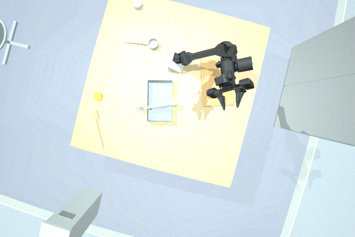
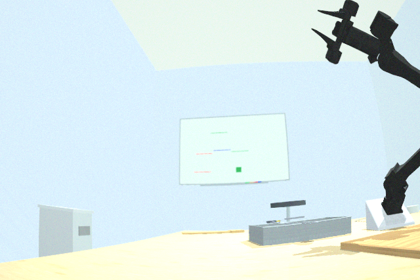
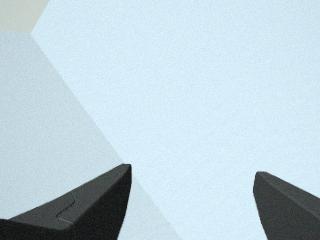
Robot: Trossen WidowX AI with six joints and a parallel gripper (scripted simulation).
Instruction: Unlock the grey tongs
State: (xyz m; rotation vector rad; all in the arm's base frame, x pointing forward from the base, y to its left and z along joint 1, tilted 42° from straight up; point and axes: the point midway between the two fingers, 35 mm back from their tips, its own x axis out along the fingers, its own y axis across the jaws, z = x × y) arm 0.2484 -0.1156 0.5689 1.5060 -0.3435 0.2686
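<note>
The yellow lock piece is 11 cm ahead of my gripper tip, 41 cm to the right of it and 51 cm below it. Also, from my gripper tip: wooden board (20 cm behind, 4 cm to the left, 57 cm below); then roasting tin (5 cm ahead, 34 cm to the right, 55 cm below).
</note>
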